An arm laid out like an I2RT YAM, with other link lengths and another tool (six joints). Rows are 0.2 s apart.
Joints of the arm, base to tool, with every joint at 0 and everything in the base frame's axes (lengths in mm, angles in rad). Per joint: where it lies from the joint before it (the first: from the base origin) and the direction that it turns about. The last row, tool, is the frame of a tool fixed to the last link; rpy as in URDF.
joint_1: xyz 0 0 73.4 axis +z
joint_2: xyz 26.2 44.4 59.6 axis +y
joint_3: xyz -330 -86 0 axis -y
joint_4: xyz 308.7 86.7 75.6 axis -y
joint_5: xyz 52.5 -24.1 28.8 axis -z
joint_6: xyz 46.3 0 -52.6 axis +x
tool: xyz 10 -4 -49 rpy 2.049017 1.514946 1.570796
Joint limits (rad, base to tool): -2.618..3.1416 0..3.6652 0..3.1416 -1.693..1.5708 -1.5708..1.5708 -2.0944..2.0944
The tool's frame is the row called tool.
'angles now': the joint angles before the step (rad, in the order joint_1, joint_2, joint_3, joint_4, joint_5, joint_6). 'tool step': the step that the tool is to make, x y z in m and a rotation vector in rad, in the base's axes. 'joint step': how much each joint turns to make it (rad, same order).
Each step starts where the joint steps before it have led.
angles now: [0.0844 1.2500 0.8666 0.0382 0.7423 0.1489]
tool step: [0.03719 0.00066 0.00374 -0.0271 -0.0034 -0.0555]
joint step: [0.0015 0.1258 0.0997 0.0337 0.0629 -0.0093]
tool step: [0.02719 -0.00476 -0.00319 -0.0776 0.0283 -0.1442]
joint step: [0.0000 0.1136 0.0798 0.0262 0.1609 -0.0352]
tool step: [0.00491 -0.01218 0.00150 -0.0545 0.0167 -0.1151]
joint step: [-0.0229 0.0308 0.0247 0.0168 0.1046 -0.0368]
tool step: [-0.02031 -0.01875 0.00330 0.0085 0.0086 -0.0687]
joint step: [-0.0507 -0.0551 -0.0337 -0.0566 0.0138 0.0306]
